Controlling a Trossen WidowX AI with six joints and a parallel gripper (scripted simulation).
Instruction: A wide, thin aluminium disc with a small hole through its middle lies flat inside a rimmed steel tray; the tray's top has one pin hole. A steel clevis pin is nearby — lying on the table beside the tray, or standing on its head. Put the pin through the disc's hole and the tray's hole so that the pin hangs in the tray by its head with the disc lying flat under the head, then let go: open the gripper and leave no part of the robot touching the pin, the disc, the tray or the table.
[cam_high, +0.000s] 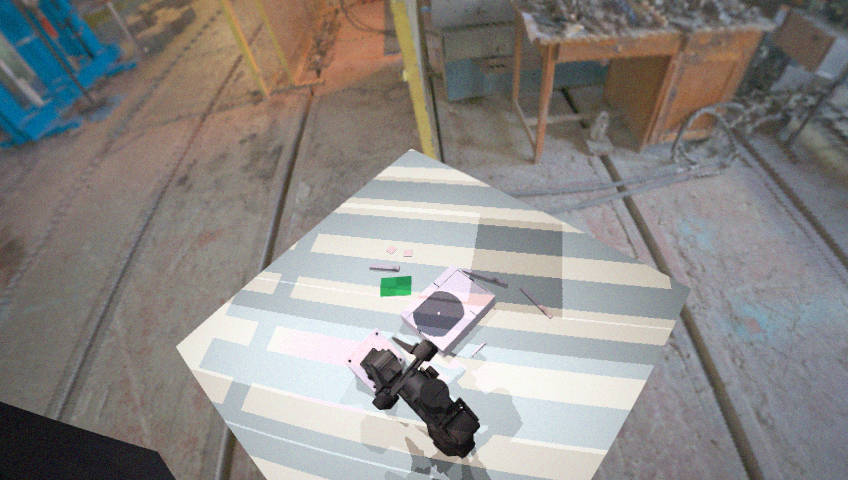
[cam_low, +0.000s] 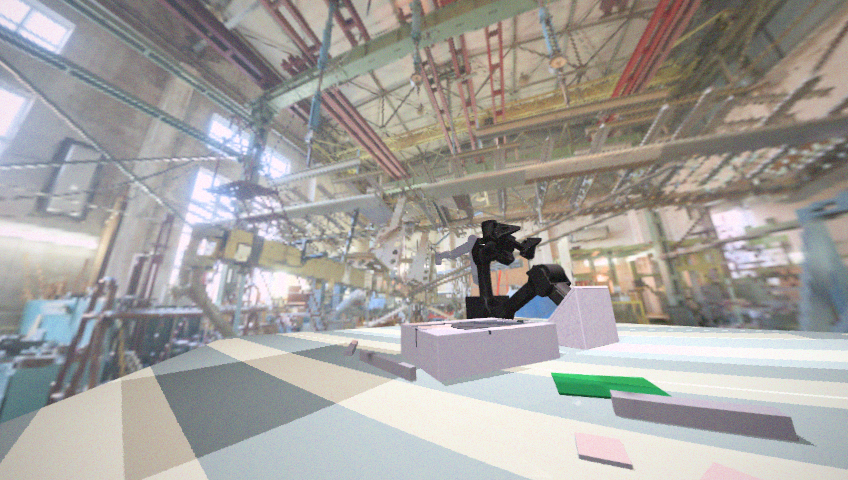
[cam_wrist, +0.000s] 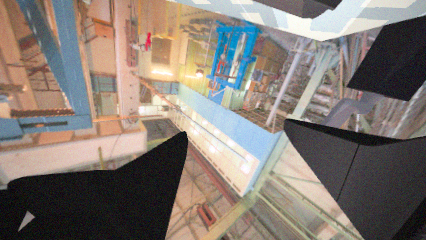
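My gripper tip is 290 mm above the clevis pin, 230 mm short of it and 120 mm to the left of it. Round my gripper tip: grey disc 240 mm below, 240 mm ahead, 40 mm to the left; steel tray 280 mm ahead, 250 mm below, 30 mm to the left; green patch 290 mm below, 260 mm ahead, 250 mm to the left.
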